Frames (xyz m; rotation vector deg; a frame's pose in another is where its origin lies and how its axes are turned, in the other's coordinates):
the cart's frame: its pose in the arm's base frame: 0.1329 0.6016 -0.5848 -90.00 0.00 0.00
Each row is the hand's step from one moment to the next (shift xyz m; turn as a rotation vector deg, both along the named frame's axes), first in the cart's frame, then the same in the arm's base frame.
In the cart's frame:
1: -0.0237 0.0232 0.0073 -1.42 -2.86 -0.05
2: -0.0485 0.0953 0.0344 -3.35 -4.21 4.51
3: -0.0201 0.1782 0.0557 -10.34 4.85 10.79
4: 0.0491 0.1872 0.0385 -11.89 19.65 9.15
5: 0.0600 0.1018 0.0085 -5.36 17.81 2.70
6: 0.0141 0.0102 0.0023 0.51 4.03 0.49
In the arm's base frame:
1: -0.0237 0.0073 -0.0232 -1.42 -0.05 2.86
2: -0.0485 0.0344 -0.0953 -3.35 4.51 4.21
3: -0.0201 0.0557 -0.1782 -10.34 10.79 -4.85
4: 0.0491 0.0385 -0.1872 -11.89 9.15 -19.65
5: 0.0600 0.0085 -0.1018 -5.36 2.70 -17.81
6: 0.0141 0.0023 -0.0102 0.51 0.49 -4.03

